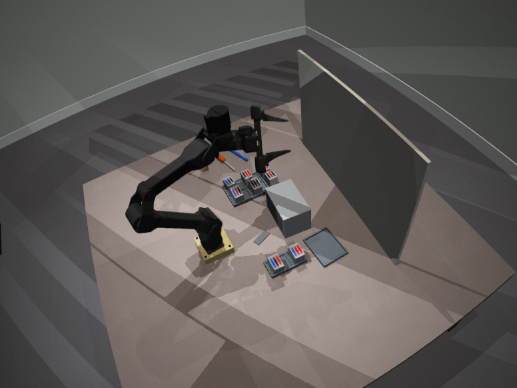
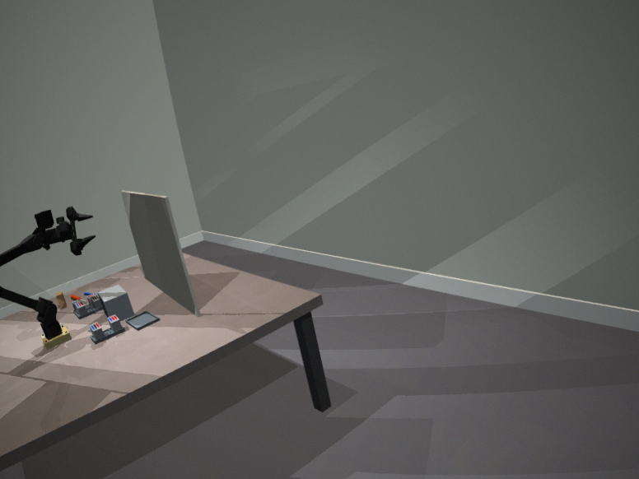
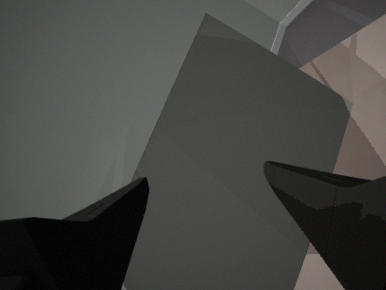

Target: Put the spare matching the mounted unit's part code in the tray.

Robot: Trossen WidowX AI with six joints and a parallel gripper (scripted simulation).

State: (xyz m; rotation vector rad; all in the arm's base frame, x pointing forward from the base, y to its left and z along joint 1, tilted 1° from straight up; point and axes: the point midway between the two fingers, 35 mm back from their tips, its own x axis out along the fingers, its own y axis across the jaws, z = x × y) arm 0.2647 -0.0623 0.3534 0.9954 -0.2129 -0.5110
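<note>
The grey spare is 340 mm below my gripper tip, 210 mm to the left of it and 110 mm behind it. Also, from my gripper tip: dark flat tray 380 mm below, 150 mm to the right, 20 mm ahead; tall grey panel 230 mm ahead, 160 mm below, 10 mm to the right; grey box 340 mm below, 50 mm to the left.
</note>
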